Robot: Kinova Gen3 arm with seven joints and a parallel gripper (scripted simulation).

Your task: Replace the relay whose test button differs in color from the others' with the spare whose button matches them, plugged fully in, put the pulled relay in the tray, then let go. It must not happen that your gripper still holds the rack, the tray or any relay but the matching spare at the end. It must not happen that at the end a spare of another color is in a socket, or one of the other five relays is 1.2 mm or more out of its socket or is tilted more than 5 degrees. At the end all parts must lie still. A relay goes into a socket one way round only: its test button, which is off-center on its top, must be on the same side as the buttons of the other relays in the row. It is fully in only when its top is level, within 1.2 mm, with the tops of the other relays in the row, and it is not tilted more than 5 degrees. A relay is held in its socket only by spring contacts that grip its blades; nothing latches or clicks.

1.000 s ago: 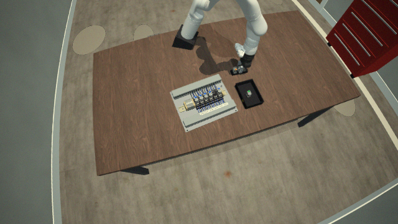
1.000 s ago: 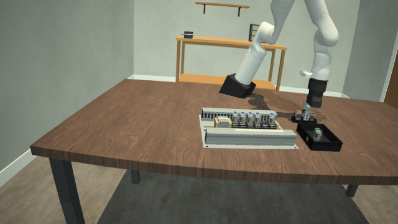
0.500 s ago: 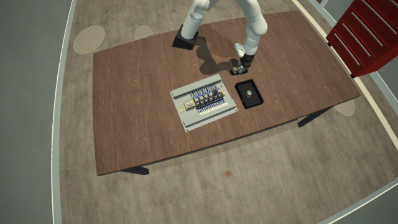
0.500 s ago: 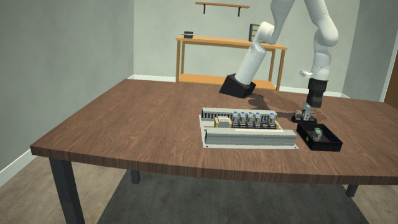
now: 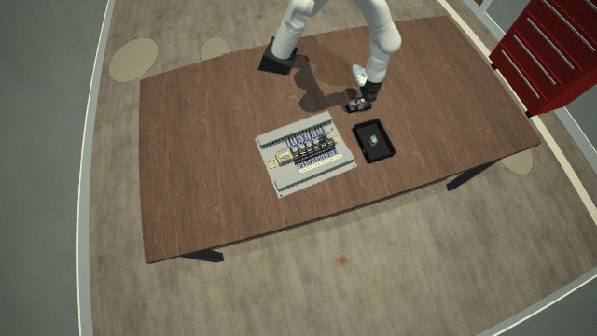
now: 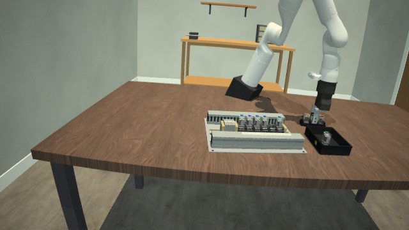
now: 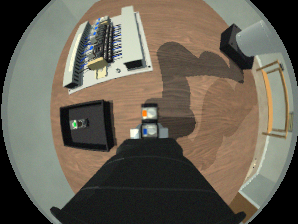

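Right now my hand is 3 cm above the black stand. From my hand the other things lie so: black tray 17 cm ahead, 2 cm below; then grey relay 18 cm ahead, 1 cm to the right, 1 cm below.
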